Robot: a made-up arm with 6 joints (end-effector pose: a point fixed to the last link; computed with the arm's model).
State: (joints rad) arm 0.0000 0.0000 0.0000 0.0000 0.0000 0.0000
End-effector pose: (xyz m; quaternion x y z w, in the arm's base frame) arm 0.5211 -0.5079 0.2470 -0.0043 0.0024 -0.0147 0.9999
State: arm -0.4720 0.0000 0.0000 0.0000 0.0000 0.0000
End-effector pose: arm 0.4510 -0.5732 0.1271 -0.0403 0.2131 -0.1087 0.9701
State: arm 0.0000 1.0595 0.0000 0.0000 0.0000 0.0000
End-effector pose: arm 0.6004 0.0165 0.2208 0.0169 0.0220 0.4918 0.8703
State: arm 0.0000 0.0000 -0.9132 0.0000 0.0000 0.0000
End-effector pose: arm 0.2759 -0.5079 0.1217 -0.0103 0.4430 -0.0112 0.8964
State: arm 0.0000 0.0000 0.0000 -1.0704 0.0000 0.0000
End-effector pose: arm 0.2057 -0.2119 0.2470 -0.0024 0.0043 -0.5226 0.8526
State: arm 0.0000 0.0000 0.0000 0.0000 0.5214 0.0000
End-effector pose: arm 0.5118 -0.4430 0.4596 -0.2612 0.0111 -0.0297 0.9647
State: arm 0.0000 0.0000 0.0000 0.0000 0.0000 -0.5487
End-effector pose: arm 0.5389 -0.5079 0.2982 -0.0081 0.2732 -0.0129 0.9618
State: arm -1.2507 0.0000 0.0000 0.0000 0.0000 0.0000
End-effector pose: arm 0.2306 -0.6482 0.0382 -0.0940 0.5297 -0.2484 0.8055
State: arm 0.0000 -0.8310 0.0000 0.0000 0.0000 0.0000
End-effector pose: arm 0.1443 -0.7012 0.2718 -0.0203 -0.0137 -0.4164 0.9089
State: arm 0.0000 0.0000 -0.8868 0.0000 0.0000 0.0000
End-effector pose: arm 0.2842 -0.5079 0.1220 -0.0101 0.4311 -0.0114 0.9022
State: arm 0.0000 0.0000 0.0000 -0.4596 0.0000 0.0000
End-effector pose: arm 0.3470 -0.4241 0.2470 -0.0036 0.0033 -0.2420 0.9703
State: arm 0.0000 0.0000 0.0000 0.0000 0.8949 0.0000
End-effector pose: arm 0.5102 -0.3346 0.5776 -0.4355 0.0170 -0.0394 0.8992
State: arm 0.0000 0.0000 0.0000 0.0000 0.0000 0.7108
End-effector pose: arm 0.5414 -0.5079 0.1803 0.0011 -0.3457 -0.0152 0.9382
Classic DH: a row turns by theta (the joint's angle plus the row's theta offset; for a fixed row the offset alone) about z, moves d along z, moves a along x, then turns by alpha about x. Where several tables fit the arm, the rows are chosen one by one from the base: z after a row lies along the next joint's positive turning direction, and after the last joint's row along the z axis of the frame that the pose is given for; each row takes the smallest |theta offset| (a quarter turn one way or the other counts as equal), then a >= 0, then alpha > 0; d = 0 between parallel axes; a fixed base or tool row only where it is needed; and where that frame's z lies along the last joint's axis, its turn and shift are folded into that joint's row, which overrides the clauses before.
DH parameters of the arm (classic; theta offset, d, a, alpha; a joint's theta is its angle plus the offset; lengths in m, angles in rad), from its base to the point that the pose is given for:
base (fixed): 0.1567 0.0957 0.1227 1.1509
joint 1: -0.0539 0.2144 -0.0422 -1.1872
joint 2: -0.1347 0.2558 0.15 1.614
joint 3: 0.0439 -0.0749 0.342 -1.5708
joint 4: 1.5222 -0.197 0.0134 -1.629
joint 5: 1.568 -0.0076 -0.0036 -1.6193
joint 6: 1.5075 0.427 -0.1 -1.5793
tool (fixed): -0.0293 0.0055 0 0

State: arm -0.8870 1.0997 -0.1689 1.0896 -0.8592 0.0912
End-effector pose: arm 0.2118 0.1944 -0.4035 0.5810 0.5440 0.4889 0.3570
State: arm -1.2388 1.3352 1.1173 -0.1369 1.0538 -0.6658
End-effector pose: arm 0.6916 -0.2104 0.3625 -0.1250 0.3562 -0.0214 0.9258
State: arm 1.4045 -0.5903 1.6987 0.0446 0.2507 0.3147
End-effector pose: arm -0.1111 -0.7539 0.3816 -0.1191 0.9419 0.3140 0.0017
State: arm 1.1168 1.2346 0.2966 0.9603 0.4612 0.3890
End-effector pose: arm -0.2155 0.3824 0.6942 0.1790 0.5850 -0.7905 0.0304
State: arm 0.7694 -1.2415 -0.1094 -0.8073 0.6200 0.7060
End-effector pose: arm -0.0114 -0.4329 0.3348 -0.1339 -0.1132 -0.7262 0.6647
